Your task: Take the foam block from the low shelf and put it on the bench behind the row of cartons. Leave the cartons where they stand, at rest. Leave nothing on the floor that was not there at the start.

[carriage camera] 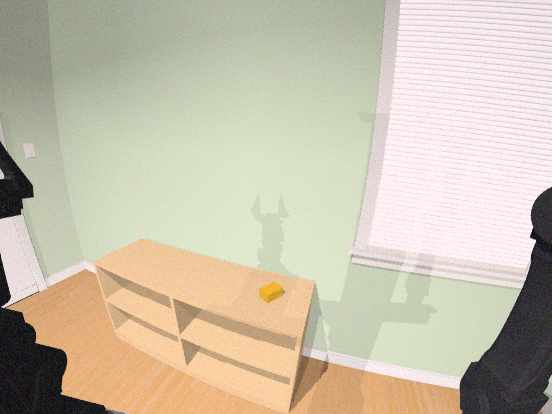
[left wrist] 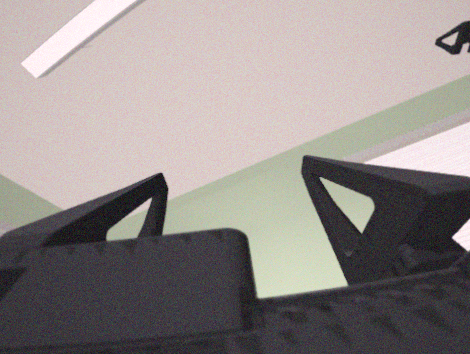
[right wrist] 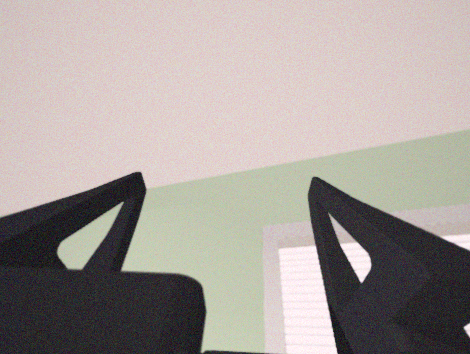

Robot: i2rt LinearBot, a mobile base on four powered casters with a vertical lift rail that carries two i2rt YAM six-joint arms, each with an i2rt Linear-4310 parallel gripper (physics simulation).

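Places are measured from the left arm's base along level axes (x back, y left, z down), in metres.
Pixels of known places: left gripper, between the fingertips: (left wrist: 234, 172); right gripper, between the fingertips: (left wrist: 451, 40) (right wrist: 225, 183).
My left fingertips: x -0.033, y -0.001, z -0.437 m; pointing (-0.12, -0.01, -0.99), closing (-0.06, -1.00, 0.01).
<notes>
For each thing: its middle in the pictures, then the offset to it from my left fingertips. "*": a spot on its surface instead.
- small yellow foam block, middle of its body: (carriage camera: 271, 292) dy -0.335, dx -0.640, dz +0.667 m
- window with white blinds, a spot on its surface: (carriage camera: 465, 125) * dy -1.073, dx -0.634, dz -0.132 m
A small yellow foam block (carriage camera: 271, 292) lies on the top board of the low wooden shelf unit (carriage camera: 190, 275), towards its right end. My left gripper (left wrist: 234, 172) is open and points up at the ceiling and wall, with nothing between its fingers. My right gripper (right wrist: 225, 183) is open and empty too, pointing up at the ceiling and the window's upper corner. Both are well away from the block. The bench and the row of cartons do not show in these views.
The shelf unit has open compartments in front and stands near the green wall (carriage camera: 215, 125). A window with white blinds (carriage camera: 465, 125) is at the right. Black arm parts (carriage camera: 30, 360) (carriage camera: 515, 325) cover the left and right edges. A white door (carriage camera: 17, 255) shows at the left.
</notes>
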